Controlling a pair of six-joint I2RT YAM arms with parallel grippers.
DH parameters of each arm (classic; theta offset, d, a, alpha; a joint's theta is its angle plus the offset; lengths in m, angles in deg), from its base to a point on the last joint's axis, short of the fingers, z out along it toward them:
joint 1: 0 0.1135 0.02 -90
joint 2: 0 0 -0.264 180
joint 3: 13.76 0 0.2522 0
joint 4: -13.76 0 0.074 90
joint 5: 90 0 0 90
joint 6: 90 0.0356 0 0
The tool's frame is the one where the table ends.
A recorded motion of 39 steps. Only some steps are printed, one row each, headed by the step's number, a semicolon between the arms.
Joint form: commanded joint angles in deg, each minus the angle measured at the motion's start. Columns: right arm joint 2, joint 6, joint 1, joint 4, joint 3, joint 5; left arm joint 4, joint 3, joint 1, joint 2, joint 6, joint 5.
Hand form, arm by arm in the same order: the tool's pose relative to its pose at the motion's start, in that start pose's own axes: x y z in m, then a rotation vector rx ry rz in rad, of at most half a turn. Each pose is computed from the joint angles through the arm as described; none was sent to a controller.
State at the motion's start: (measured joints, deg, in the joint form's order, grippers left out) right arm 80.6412 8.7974 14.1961 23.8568 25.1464 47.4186; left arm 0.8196 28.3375 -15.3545 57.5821 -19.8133 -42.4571
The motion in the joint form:
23: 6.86 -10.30 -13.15 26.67 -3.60 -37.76; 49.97 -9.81 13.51 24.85 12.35 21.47
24: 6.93 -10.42 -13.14 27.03 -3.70 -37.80; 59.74 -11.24 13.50 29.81 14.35 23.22
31: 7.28 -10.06 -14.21 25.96 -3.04 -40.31; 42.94 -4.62 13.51 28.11 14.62 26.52
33: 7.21 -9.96 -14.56 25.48 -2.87 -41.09; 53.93 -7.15 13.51 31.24 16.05 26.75
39: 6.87 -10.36 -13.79 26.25 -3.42 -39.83; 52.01 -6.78 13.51 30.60 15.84 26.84
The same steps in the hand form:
23: -0.0038 -0.0180 0.0383 -0.4543 -0.1759 0.0405; 0.0404 0.0096 0.0748 0.1895 -0.1409 0.0036
24: -0.0036 -0.0180 0.0382 -0.4549 -0.1795 0.0397; 0.0481 0.0077 0.0787 0.2253 -0.1938 0.0159
31: -0.0042 -0.0194 0.0422 -0.4820 -0.1651 0.0435; 0.0373 -0.0035 0.0897 0.2621 -0.0537 0.0854
33: -0.0045 -0.0202 0.0431 -0.4901 -0.1605 0.0447; 0.0429 -0.0025 0.0897 0.2769 -0.1416 0.0736
39: -0.0040 -0.0190 0.0398 -0.4799 -0.1723 0.0386; 0.0420 -0.0026 0.0896 0.2767 -0.1264 0.0764

